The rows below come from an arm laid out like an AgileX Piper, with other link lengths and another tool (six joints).
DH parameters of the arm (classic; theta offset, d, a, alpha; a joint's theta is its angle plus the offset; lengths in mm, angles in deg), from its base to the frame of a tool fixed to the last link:
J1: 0 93.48 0 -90
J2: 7.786 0 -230.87 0
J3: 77.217 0 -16.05 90
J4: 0 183.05 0 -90
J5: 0 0 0 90
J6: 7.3 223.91 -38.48 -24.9
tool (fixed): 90 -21.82 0 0
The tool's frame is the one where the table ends.
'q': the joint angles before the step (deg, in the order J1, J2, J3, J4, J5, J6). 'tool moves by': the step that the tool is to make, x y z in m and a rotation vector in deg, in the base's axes. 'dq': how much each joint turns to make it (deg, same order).
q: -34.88 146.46 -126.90 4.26 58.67 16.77
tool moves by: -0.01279 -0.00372 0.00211 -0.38 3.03 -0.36
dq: -0.45 -0.66 -0.13 -2.34 3.03 0.66
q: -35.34 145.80 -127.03 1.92 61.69 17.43
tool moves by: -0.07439 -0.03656 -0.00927 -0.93 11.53 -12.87
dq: -4.97 0.62 0.15 -9.77 8.27 10.04
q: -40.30 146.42 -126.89 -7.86 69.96 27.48
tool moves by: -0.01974 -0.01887 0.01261 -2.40 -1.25 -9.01
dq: -2.41 -1.30 -0.22 -1.82 0.01 7.15
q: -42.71 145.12 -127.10 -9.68 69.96 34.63
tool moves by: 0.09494 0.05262 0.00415 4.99 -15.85 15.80
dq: 5.28 -0.26 -0.01 17.44 -8.89 -14.54
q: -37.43 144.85 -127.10 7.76 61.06 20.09
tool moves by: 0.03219 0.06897 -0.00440 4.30 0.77 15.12
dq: 6.47 0.08 0.01 5.37 4.57 -9.44
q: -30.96 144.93 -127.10 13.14 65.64 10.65
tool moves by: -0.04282 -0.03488 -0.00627 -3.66 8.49 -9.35
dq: -2.29 0.00 0.01 -9.68 3.95 9.99
